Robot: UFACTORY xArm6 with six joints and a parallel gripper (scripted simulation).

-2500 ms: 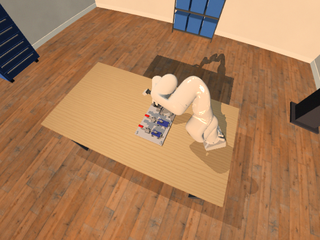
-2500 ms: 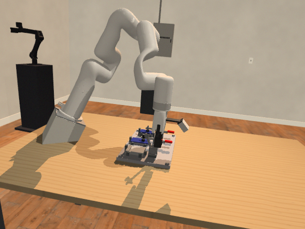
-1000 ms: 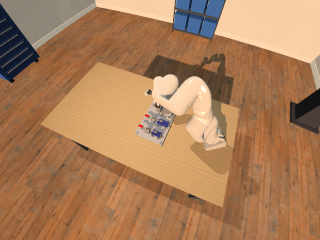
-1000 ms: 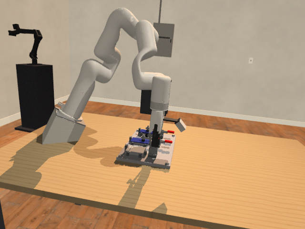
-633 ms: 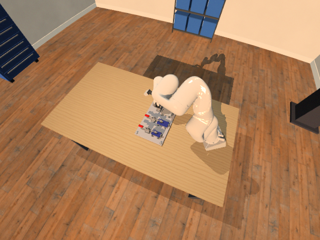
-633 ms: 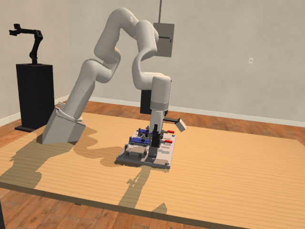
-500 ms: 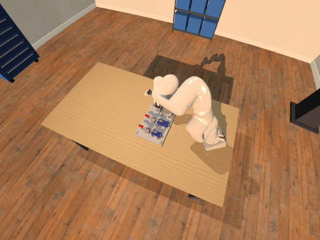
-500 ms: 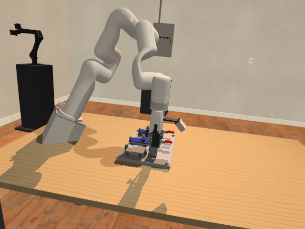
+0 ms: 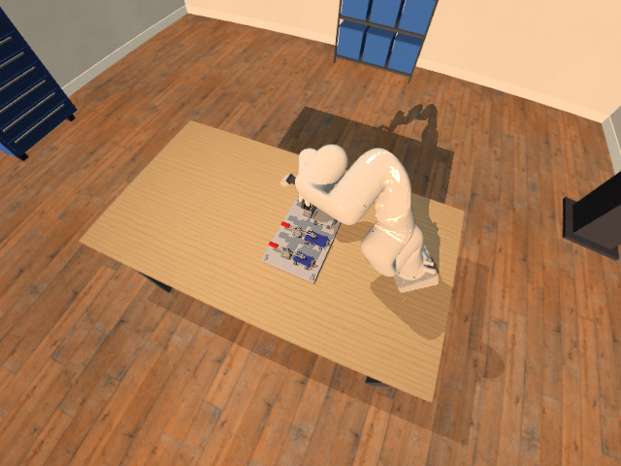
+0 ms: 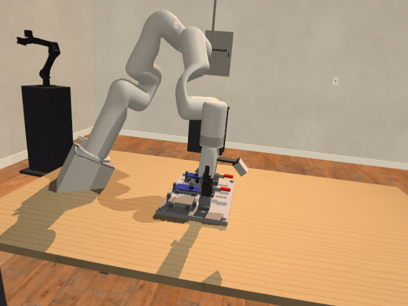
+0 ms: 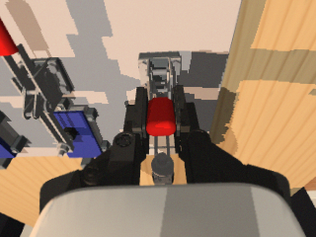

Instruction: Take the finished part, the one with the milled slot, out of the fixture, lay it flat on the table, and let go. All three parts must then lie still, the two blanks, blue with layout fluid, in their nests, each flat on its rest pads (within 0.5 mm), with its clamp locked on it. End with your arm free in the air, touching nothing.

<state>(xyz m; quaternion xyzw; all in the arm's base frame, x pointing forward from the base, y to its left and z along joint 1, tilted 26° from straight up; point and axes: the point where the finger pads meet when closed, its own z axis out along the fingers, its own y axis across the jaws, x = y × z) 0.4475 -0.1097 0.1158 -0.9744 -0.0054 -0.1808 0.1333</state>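
Now: the grey finished part 90 mm behind my hand, 10 mm to the right of it and 60 mm below it. From my hand the other things lie so: grey fixture plate 40 mm behind, 110 mm to the left, 80 mm below; then blue blank 90 mm behind, 100 mm to the left, 60 mm below.
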